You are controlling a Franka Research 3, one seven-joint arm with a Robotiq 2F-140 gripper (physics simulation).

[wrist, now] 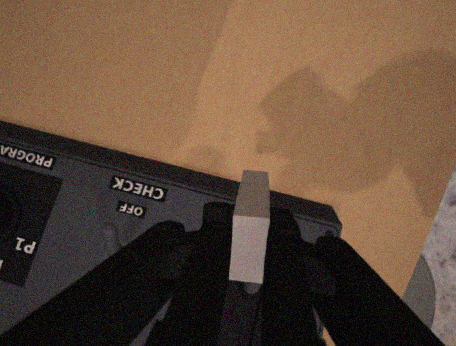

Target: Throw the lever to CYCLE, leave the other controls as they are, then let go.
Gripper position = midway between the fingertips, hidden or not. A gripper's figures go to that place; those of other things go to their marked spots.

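Scene:
A control panel (68,189) stands 0.36 m from the lens, while the gripper (253,195) is 0.22 m from the lens.

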